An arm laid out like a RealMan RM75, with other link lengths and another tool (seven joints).
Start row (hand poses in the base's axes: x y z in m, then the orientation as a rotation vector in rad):
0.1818 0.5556 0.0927 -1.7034 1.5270 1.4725
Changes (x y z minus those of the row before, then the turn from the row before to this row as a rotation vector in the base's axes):
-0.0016 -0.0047 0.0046 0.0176 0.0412 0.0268
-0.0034 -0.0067 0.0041 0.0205 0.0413 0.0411
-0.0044 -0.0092 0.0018 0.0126 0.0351 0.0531
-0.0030 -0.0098 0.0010 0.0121 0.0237 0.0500
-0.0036 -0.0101 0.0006 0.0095 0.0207 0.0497
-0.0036 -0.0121 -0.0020 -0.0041 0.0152 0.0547
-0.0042 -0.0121 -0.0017 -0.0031 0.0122 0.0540
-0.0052 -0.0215 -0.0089 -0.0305 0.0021 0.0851
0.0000 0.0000 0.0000 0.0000 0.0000 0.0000
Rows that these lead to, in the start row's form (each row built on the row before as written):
0.1802 0.5509 0.0973 -1.6997 1.5132 1.5391
0.1768 0.5442 0.1014 -1.7076 1.4862 1.6145
0.1724 0.5350 0.1032 -1.7342 1.4553 1.6855
0.1694 0.5252 0.1042 -1.7640 1.4201 1.7422
0.1658 0.5151 0.1048 -1.7961 1.3852 1.7941
0.1622 0.5030 0.1028 -1.8433 1.3589 1.8370
0.1580 0.4909 0.1011 -1.8913 1.3293 1.8762
0.1528 0.4694 0.0922 -1.9914 1.3050 1.9083
0.1528 0.4694 0.0922 -1.9914 1.3050 1.9083

